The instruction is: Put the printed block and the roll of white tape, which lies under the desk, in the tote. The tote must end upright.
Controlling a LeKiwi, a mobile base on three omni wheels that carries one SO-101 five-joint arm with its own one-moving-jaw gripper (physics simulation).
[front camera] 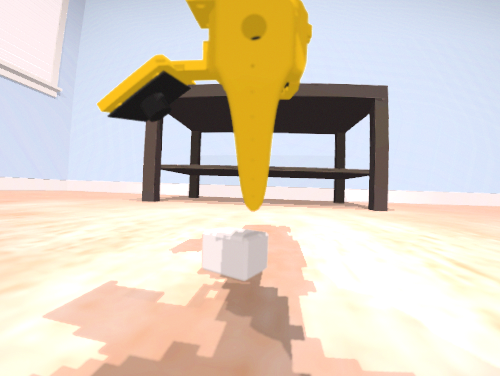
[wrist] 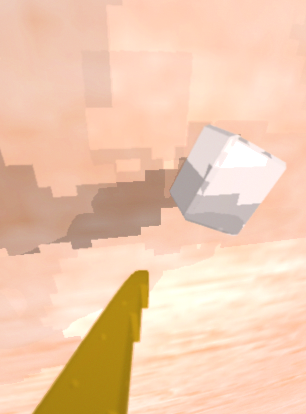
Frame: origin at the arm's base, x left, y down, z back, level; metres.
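Seen in the pictures: hand, tool point: (front camera: 254, 200) (wrist: 148, 283).
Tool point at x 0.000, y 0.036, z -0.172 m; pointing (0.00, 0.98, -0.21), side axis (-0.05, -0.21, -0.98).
Observation:
Pixels of each thing's top centre, then the offset from my tool point to it. "*": a spot on its surface instead.
- small white block, top centre: (wrist: 237, 194) (front camera: 235, 231) dx +0.014, dy +0.025, dz -0.043 m
- dark brown desk, surface spot: (front camera: 378, 155) * dx -0.415, dy -0.140, dz -0.665 m
A small white block (front camera: 234, 256) (wrist: 230, 182), the printed block, sits on the floor. In the front camera view it is below and slightly left of the jaw tip. My gripper (front camera: 253, 206) (wrist: 142, 277) is open and empty; one notched yellow jaw shows in the wrist view. There the block lies beyond the tip, up and to the right, apart from the jaw. In the front camera view the jaw points down above the floor. The roll of white tape and the tote do not show in either view.
A dark brown desk (front camera: 378, 155) with a low shelf (front camera: 320, 173) stands behind the block, near the blue wall (front camera: 440, 100). A window blind (front camera: 30, 35) is at the upper left. Shadows of the arm fall across the wooden floor around the block.

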